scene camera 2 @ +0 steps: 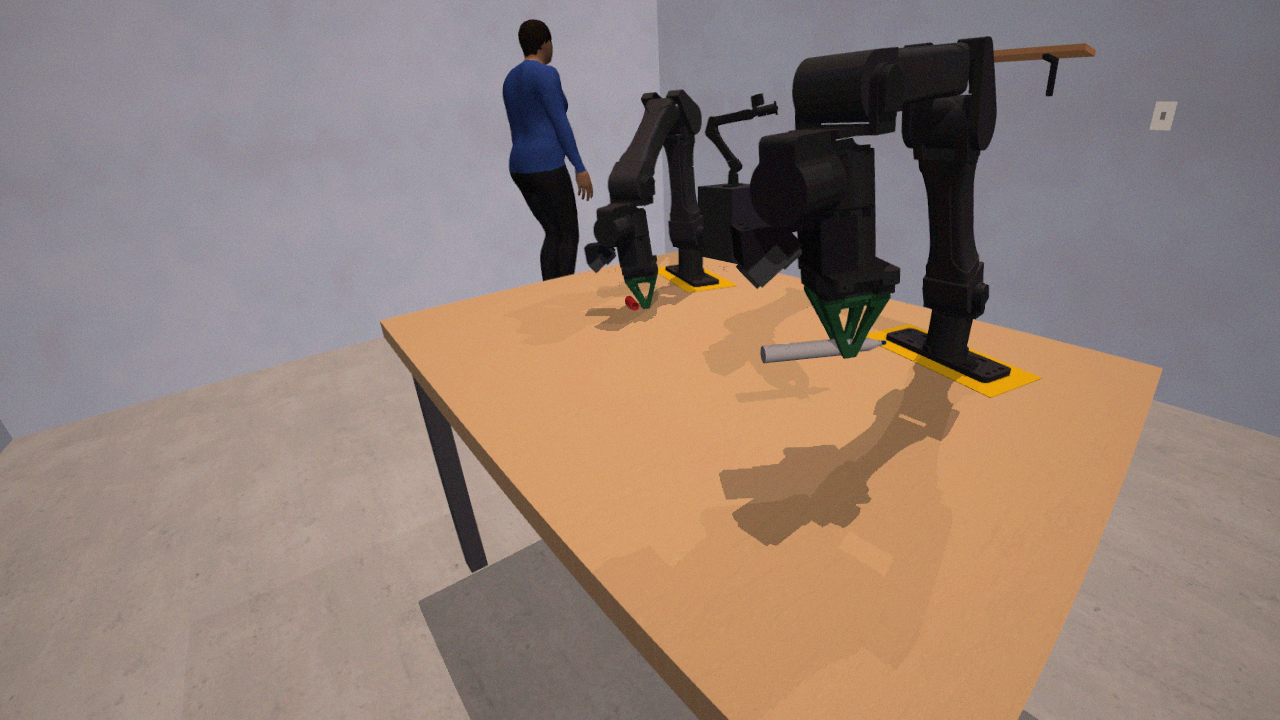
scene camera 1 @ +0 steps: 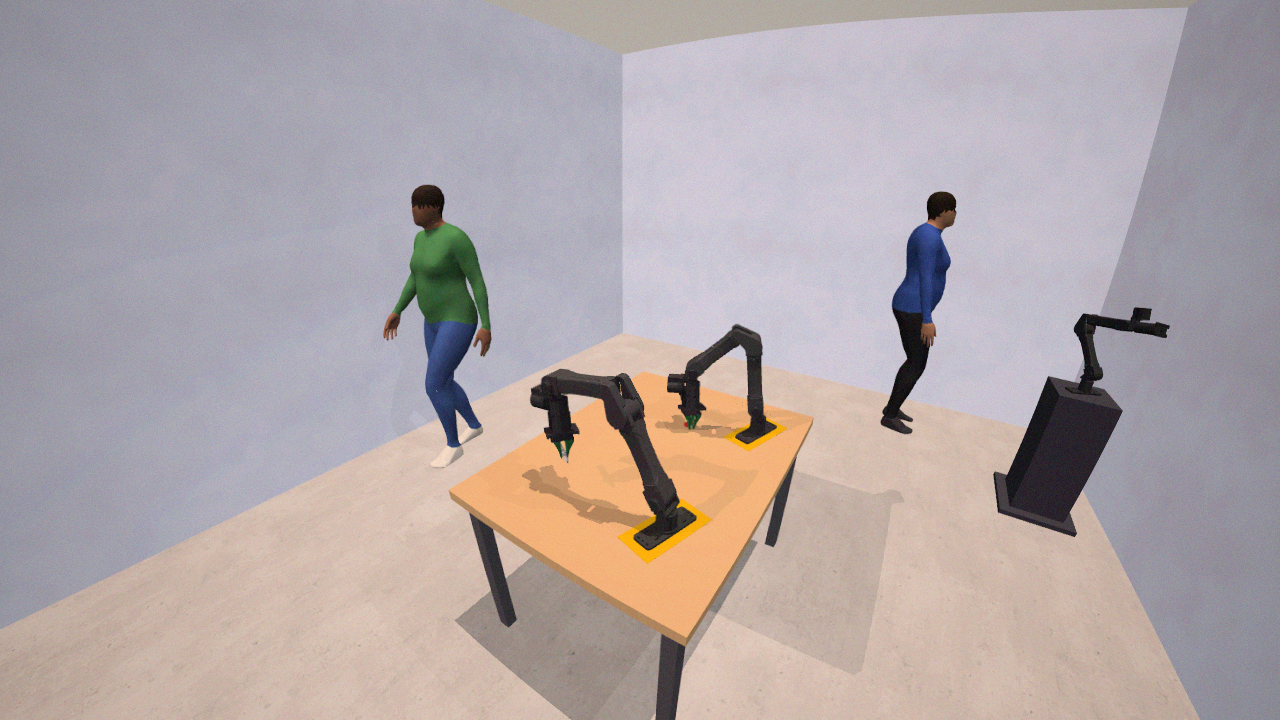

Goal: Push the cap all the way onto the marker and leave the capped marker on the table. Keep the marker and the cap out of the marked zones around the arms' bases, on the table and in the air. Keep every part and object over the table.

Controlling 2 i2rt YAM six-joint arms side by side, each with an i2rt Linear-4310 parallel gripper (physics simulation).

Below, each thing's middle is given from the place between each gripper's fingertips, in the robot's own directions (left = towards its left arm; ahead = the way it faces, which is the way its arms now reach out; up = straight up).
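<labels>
As for the marker (scene camera 2: 822, 348), my left gripper is 2 cm short of it, 2 cm to the left of it and 1 cm below it.
My right hand, meanwhile, is 160 mm short of the marker, 550 mm to the right of it and 130 mm below it.
</labels>
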